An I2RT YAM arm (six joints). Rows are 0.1 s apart.
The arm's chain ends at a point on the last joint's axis. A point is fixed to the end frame.
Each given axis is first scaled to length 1.
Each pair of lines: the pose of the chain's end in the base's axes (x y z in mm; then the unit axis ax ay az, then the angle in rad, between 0 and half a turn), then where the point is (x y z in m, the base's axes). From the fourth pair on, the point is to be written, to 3 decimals.
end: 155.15 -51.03 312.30 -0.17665 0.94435 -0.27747 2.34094
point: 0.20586 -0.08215 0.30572
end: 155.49 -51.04 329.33 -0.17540 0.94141 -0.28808 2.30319
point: 0.20648 -0.08213 0.32519
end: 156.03 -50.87 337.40 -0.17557 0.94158 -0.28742 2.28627
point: 0.20725 -0.08166 0.33393
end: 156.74 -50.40 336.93 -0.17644 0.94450 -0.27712 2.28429
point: 0.208 -0.081 0.333
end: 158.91 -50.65 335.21 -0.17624 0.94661 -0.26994 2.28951
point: 0.210 -0.081 0.330
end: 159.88 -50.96 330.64 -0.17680 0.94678 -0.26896 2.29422
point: 0.211 -0.081 0.325
